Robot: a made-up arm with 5 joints.
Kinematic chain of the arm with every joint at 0, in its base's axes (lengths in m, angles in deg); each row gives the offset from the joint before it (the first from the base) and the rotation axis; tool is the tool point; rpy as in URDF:
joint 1: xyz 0 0.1 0.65 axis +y
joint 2: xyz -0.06 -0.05 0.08 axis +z
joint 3: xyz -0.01 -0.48 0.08 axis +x
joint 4: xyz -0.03 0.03 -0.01 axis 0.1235 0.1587 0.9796
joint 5: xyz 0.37 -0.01 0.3 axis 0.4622 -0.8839 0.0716
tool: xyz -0.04 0.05 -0.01 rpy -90 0 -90
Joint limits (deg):
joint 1: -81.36..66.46
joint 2: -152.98..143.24
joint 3: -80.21..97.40
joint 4: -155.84..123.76
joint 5: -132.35..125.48
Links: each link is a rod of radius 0.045 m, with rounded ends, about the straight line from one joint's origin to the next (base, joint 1, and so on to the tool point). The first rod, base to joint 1, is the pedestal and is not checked.
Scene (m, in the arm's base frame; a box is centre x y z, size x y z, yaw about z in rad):
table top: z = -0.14
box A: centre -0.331 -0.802 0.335 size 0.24 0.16 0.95 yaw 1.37
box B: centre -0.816 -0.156 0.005 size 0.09 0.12 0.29 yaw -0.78
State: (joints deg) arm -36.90 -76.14 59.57 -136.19 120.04
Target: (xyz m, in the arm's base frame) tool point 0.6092 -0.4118 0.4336
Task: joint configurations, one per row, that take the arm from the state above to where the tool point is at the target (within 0.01 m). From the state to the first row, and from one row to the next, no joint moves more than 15 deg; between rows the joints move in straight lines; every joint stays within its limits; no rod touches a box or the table.
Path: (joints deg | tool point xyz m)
1: -22.13 -65.12 64.97 -134.60 119.63 | -0.9528 -0.1266 0.4763
2: -7.37 -54.10 70.38 -133.01 119.21 | -0.9098 -0.3005 0.6882
3: 7.40 -43.08 75.78 -131.41 118.80 | -0.7886 -0.4579 0.8643
4: 22.16 -32.06 81.19 -129.82 118.38 | -0.6137 -0.5906 0.9730
5: 36.93 -21.04 86.59 -128.23 117.97 | -0.4214 -0.6921 0.9984
6: 51.69 -10.02 92.00 -126.64 117.56 | -0.2517 -0.7581 0.9431
7: 66.46 1.00 97.40 -125.05 117.14 | -0.1379 -0.7864 0.8287
8: 53.14 14.68 95.81 -115.87 118.10 | -0.0409 -0.7914 0.5874
9: 39.83 28.36 94.22 -106.70 119.06 | 0.1525 -0.7273 0.4207
10: 26.51 42.04 92.62 -97.52 120.02 | 0.3907 -0.5974 0.3670
11: 13.20 55.73 91.03 -88.35 120.98 | 0.6092 -0.4118 0.4336

